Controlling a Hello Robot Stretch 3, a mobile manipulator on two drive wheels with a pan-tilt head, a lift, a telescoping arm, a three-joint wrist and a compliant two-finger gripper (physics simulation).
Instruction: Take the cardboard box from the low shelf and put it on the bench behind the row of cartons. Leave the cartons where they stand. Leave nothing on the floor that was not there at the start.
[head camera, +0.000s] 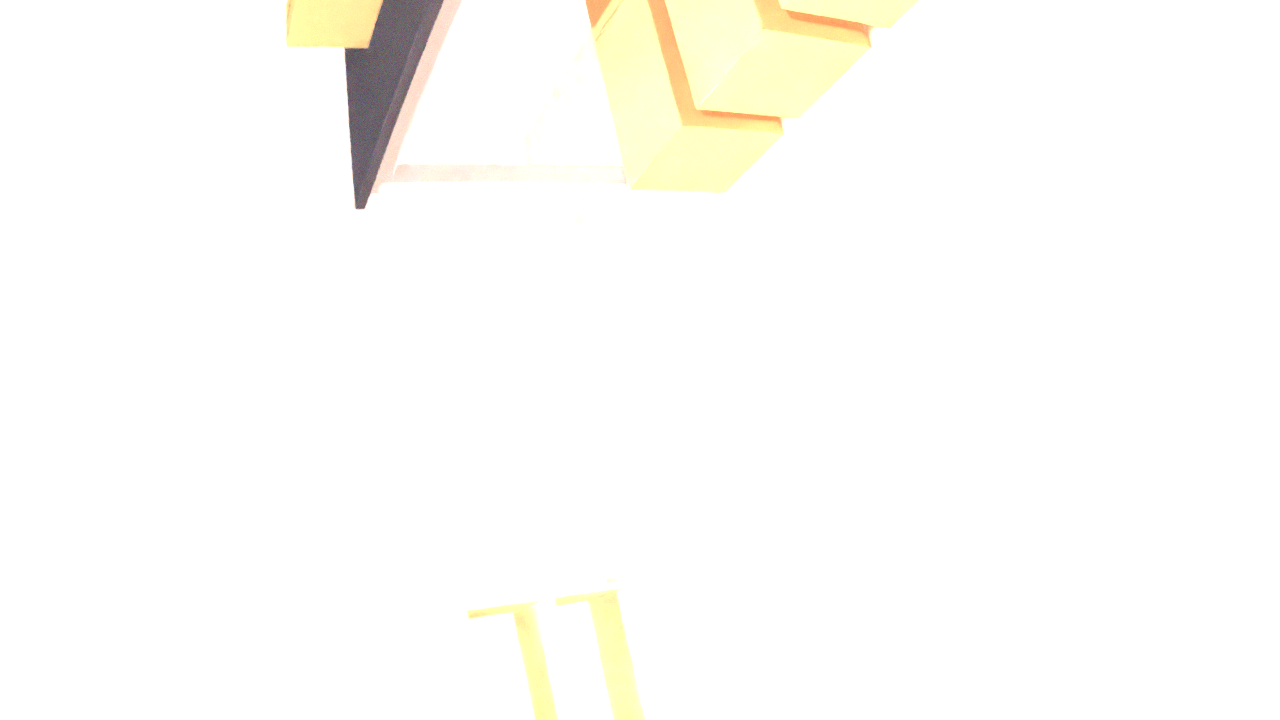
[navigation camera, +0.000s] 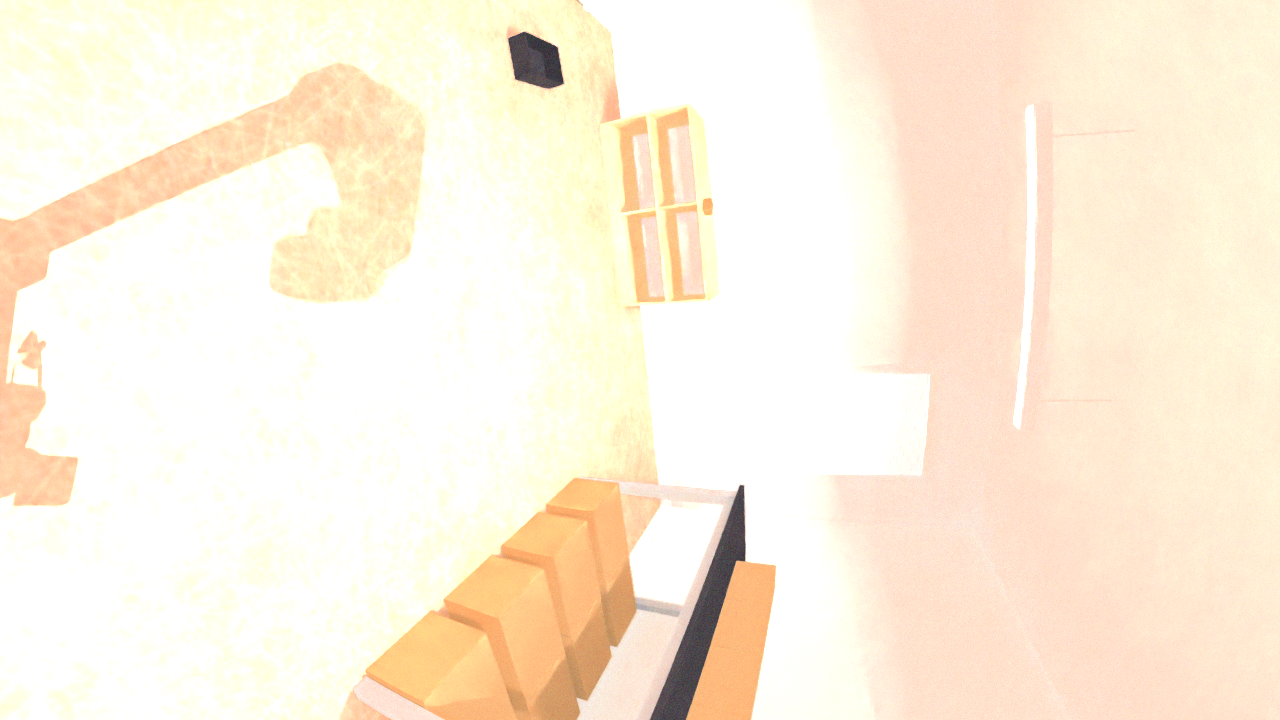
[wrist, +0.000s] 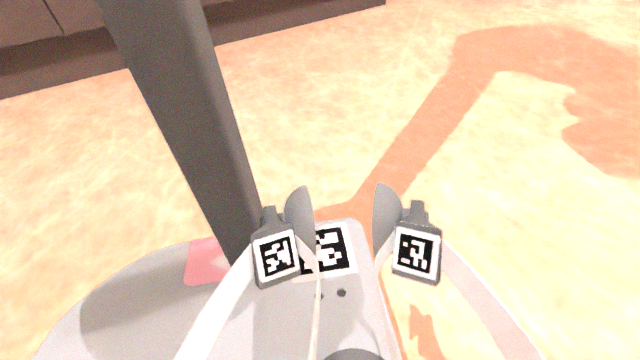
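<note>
My gripper is here in what I see, and so is a bench. I can see a low shelf unit too, as well as a brown cabinet.
</note>
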